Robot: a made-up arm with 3 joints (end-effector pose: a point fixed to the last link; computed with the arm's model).
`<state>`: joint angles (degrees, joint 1 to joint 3).
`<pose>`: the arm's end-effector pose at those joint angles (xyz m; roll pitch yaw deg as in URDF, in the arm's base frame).
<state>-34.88 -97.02 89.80</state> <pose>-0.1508 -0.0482 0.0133 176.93 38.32 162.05</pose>
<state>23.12 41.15 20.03</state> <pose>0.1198 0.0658 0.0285 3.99 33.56 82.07</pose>
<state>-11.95 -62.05 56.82</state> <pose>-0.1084 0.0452 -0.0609 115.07 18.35 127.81</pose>
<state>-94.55 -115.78 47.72</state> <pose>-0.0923 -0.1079 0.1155 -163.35 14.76 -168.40</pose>
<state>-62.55 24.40 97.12</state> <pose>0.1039 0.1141 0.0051 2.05 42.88 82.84</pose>
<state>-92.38 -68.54 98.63</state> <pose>0.0353 -0.1055 0.0411 -139.62 53.95 -101.50</pose>
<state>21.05 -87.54 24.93</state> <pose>-0.1488 0.1480 0.0362 113.11 -40.51 111.52</pose>
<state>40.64 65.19 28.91</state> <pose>0.1282 0.0028 0.0822 -12.19 19.53 47.53</pose>
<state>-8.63 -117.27 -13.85</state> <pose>-0.1776 0.0835 0.1133 133.90 -69.78 109.33</pose>
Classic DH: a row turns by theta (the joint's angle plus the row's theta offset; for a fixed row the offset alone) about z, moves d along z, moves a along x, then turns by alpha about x. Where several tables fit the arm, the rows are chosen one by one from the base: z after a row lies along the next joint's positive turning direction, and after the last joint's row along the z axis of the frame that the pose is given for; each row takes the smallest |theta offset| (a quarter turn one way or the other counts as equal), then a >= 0, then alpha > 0; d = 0 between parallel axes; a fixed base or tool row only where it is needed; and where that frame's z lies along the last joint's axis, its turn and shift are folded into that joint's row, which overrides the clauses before.
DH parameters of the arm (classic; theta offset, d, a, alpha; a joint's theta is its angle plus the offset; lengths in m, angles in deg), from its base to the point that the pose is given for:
base (fixed): -76.71 0.0698 -0.0533 -141.9
joint 1: -79.47 -0.0271 -0.0019 -98.15
joint 2: -37.34 -0.002 0.05 90
joint 3: 6.8 0.1751 -0.0059 125.25
tool (fixed): 142.62 0.0608 0 0

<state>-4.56 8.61 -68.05</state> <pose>-0.0050 0.0635 -0.0485 57.84 34.98 -133.66</pose>
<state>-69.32 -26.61 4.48</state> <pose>-0.0073 -0.0193 -0.0524 104.53 15.20 -144.74</pose>
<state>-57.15 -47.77 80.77</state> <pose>-0.0053 -0.0499 -0.0501 132.88 64.55 169.17</pose>
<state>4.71 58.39 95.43</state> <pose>0.1411 0.0338 0.0992 6.51 -11.55 41.33</pose>
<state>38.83 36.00 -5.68</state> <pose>0.1000 0.0682 0.0062 11.64 36.57 96.87</pose>
